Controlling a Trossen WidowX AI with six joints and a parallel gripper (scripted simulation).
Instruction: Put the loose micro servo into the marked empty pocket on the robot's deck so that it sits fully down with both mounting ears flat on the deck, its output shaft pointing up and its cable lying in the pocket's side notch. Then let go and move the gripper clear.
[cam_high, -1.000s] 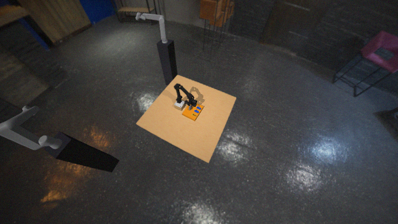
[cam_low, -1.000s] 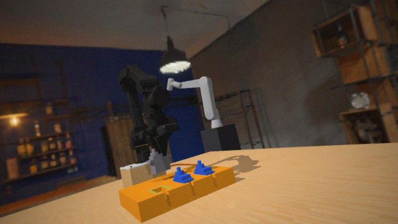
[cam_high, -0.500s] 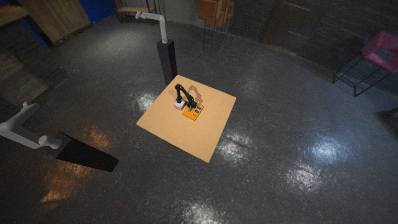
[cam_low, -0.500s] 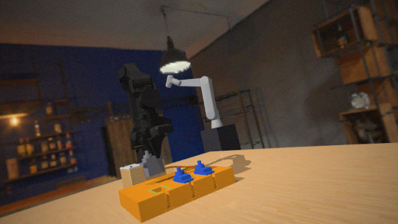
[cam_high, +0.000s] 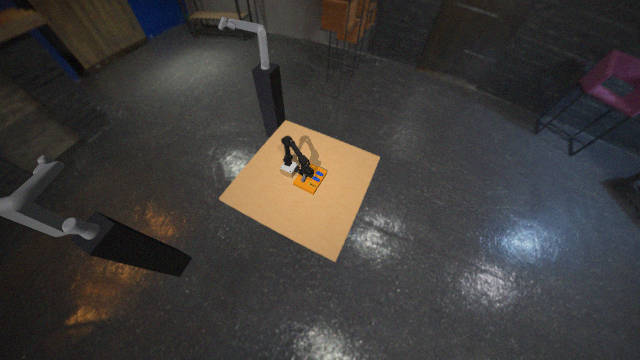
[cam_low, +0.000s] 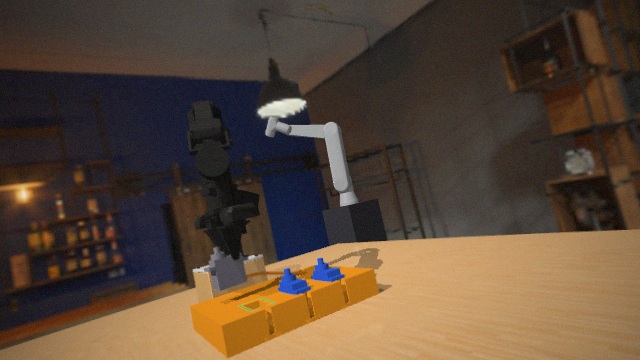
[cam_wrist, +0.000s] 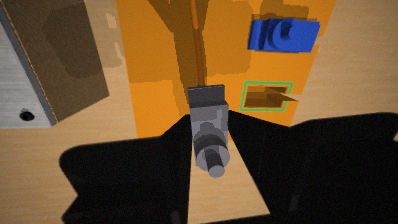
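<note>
My gripper tip is now 70 mm to the right of the orange deck and 100 mm above it.
</note>
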